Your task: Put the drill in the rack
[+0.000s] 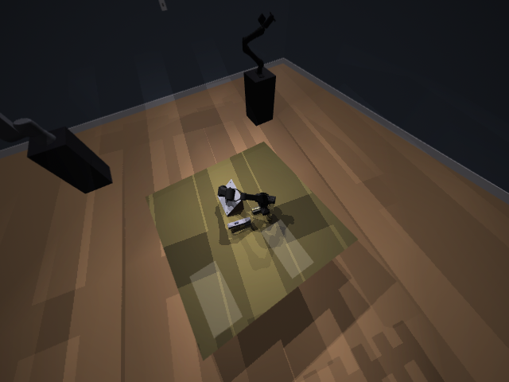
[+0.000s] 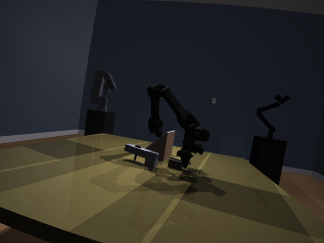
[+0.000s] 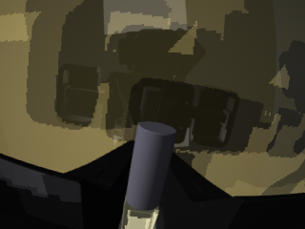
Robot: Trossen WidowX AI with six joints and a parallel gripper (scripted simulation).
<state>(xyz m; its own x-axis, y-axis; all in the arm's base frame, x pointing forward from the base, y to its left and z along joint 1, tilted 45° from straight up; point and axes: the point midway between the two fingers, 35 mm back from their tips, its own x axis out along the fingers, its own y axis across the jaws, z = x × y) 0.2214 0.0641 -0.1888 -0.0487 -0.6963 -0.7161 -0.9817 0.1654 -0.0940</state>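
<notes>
The drill is 40 mm to the right of my gripper tip, 40 mm above it and 10 mm behind it. The rest, counted from my gripper tip: dark key: 260 mm to the right, 40 mm above, 30 mm ahead; then dark block: 50 mm to the right, 10 mm behind, 10 mm above; then grey block-shaped holder: 230 mm to the right, 40 mm above, 30 mm ahead.
</notes>
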